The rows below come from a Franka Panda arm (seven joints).
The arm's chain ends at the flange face. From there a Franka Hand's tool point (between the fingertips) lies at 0.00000 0.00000 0.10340 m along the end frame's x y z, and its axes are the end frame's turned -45 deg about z.
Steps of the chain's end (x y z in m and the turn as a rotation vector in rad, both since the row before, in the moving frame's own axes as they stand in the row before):
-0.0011, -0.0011, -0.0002, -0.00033, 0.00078, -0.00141
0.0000, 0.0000, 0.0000, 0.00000, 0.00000, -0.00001
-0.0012, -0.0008, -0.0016, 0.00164, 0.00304, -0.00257
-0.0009, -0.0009, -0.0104, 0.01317, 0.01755, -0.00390
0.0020, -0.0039, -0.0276, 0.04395, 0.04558, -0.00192
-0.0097, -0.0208, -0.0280, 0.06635, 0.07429, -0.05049
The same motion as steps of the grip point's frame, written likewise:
0.0000, -0.0015, -0.0002, -0.00078, 0.00032, -0.00141
0.0000, 0.0000, 0.0000, 0.00000, 0.00000, -0.00001
0.0001, -0.0013, -0.0016, -0.00099, 0.00331, -0.00257
0.0022, -0.0010, -0.0104, -0.00310, 0.02172, -0.00390
0.0107, -0.0012, -0.0278, -0.00115, 0.06331, -0.00192
0.0181, -0.0212, -0.0285, -0.00561, 0.09945, -0.05049

